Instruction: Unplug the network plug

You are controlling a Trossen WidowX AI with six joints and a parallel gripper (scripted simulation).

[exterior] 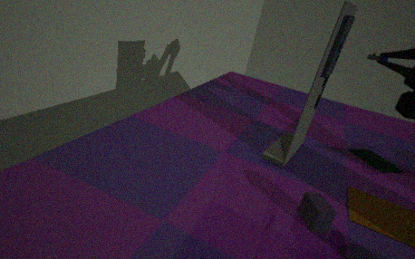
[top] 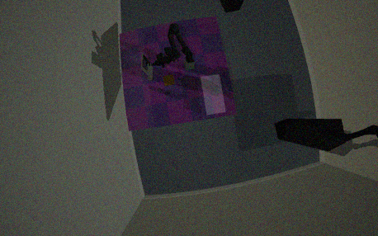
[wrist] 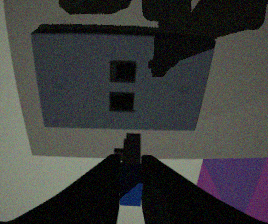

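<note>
Now: gripper tip 90 mm past the orange marked square, 110 mm to the right of it and 260 mm above it. From my gripper tip the other things lie so: small grey block: 50 mm ahead, 200 mm to the left, 240 mm below; then upright grey panel: 80 mm ahead, 30 mm to the right, 100 mm below; then dark flat patch: 130 mm behind, 140 mm to the right, 260 mm below.
</note>
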